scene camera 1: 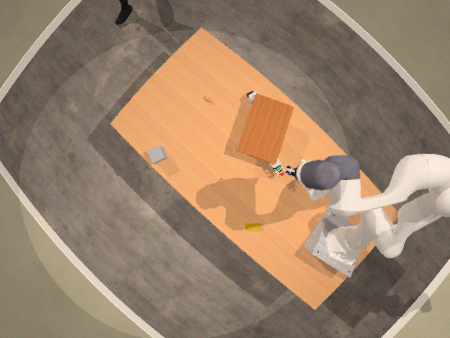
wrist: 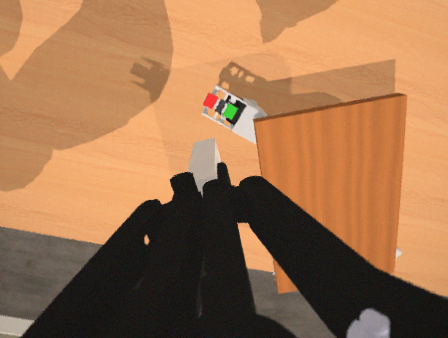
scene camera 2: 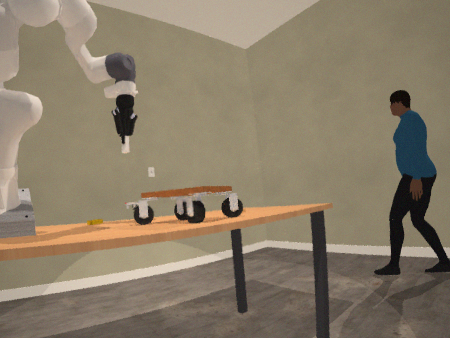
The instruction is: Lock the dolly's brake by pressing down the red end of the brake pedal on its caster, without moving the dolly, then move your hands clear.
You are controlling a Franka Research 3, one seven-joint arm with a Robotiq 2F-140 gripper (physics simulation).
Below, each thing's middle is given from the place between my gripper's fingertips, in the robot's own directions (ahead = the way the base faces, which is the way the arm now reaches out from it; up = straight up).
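The dolly (scene camera 1: 267,122) is 18 cm ahead of my hand, 12 cm to the right of it and 23 cm below it. As for the caster (wrist: 244,127), I find it 24 cm below my hand, 5 cm ahead of it and 2 cm to the right of it.
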